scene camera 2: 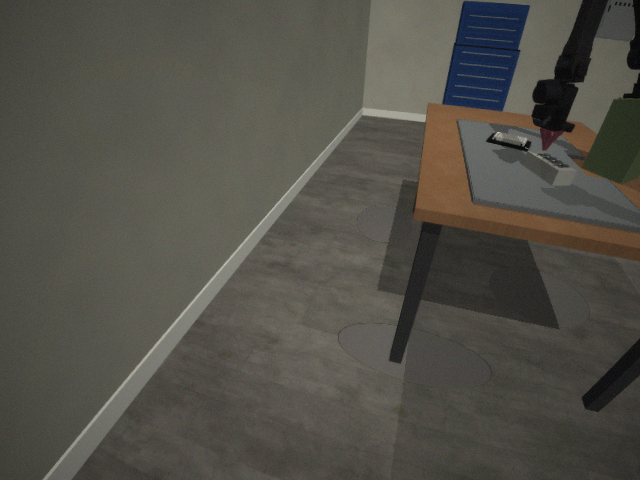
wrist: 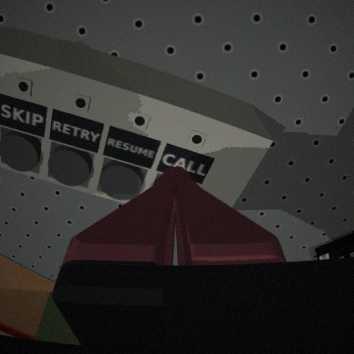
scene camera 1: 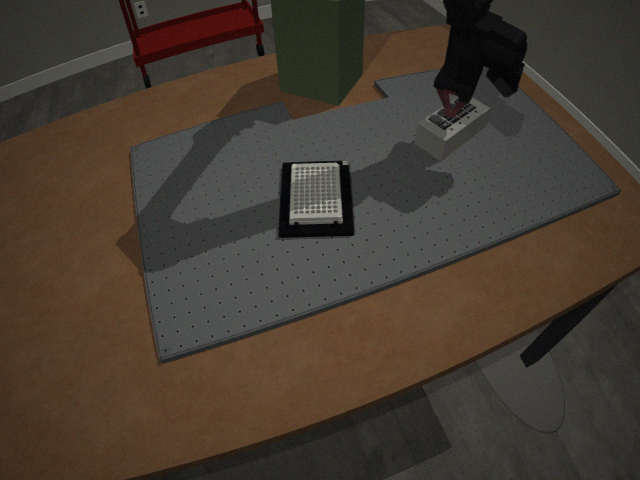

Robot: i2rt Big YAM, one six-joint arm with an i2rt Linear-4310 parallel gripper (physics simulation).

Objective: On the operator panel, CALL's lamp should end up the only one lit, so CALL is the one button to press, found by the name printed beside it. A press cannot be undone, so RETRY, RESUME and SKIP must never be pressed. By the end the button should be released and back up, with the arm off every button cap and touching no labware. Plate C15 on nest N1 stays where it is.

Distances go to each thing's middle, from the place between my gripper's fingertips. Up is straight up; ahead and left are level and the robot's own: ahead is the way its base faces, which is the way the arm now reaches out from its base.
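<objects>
My hand relative to the RESUME button (wrist: 119,180): 20 mm above it, 30 mm beyond it, 20 mm to the right of it. Distances from my hand: white plate C15 (scene camera 1: 315,198), 50 mm below, 10 mm behind, 290 mm to the right; RETRY button (wrist: 70,166), 20 mm below, 30 mm behind, 50 mm to the left; operator panel (scene camera 1: 441,140), 50 mm below, 10 mm behind, 40 mm to the left.
</objects>
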